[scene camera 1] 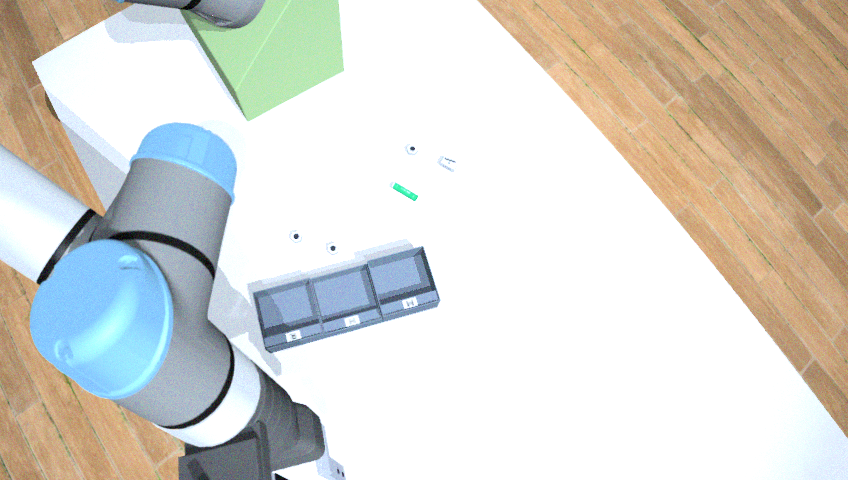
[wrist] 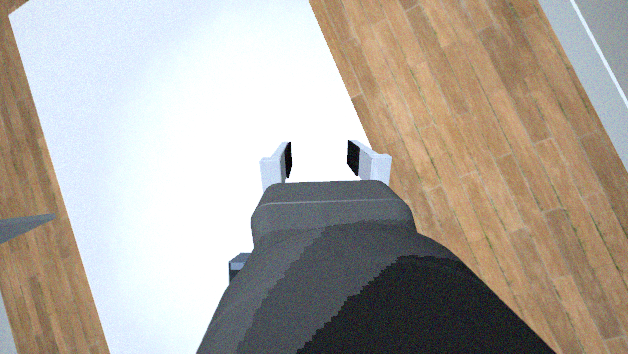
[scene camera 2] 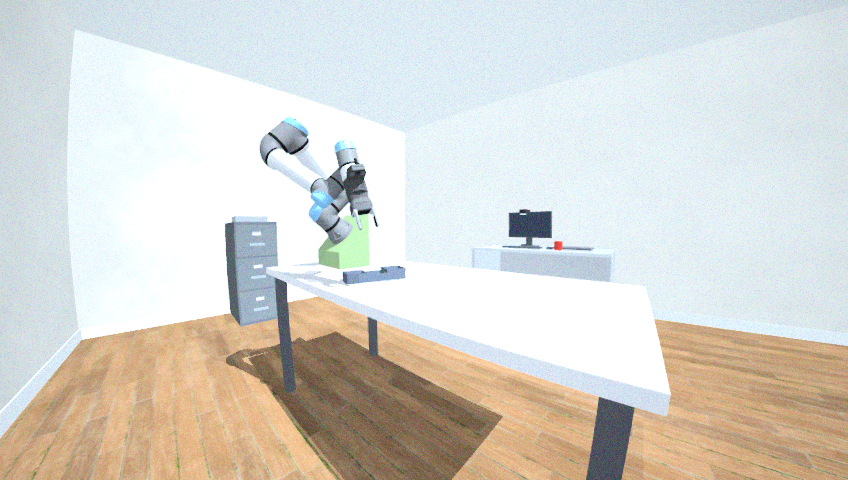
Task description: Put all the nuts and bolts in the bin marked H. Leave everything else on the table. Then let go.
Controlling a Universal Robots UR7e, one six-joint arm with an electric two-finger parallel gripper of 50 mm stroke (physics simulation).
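Places are measured from the arm's base along level axes (x left, y back, z up), in metres.
Where they show: gripper, between the fingertips: (wrist: 319, 153) (scene camera 2: 369, 227); arm's base, origin of its link: (scene camera 2: 342, 234).
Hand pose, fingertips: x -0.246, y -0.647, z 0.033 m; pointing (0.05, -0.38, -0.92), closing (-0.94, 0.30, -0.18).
Each offset is from my fingertips to the top centre of the thing. Level surfaces: height alone.
Three small nuts @(dx +0.363, dy +0.339, dz -0.210 m) (scene camera 1: 411, 148) @(dx +0.132, dy +0.311, dz -0.210 m) (scene camera 1: 295, 236) @(dx +0.169, dy +0.265, dz -0.210 m) (scene camera 1: 332, 248) with dark holes lie on the white table, two near the bin unit and one farther toward the green block. No bolt can be made out. The dark blue-grey bin unit @(dx +0.143, dy +0.184, dz -0.172 m) (scene camera 1: 321, 331) (scene camera 2: 374, 274) has three compartments, with no contents visible. Its small letter labels are blurred, and I cannot tell for sure which reads H. My gripper (scene camera 2: 367, 221) (wrist: 319, 153) is open and empty, high above the table. In scene camera 1 it is partly cut off at the bottom edge.
A green cylinder @(dx +0.311, dy +0.285, dz -0.208 m) (scene camera 1: 404, 191) and a small silvery-white piece @(dx +0.398, dy +0.286, dz -0.207 m) (scene camera 1: 446, 163) lie beyond the bins. A large green block (scene camera 1: 291, 65) (scene camera 2: 351, 252) stands on the table @(dz -0.218 m) (scene camera 1: 535, 267). My arm (scene camera 1: 172, 237) covers the left side. A corner of the bin unit shows in the wrist view.
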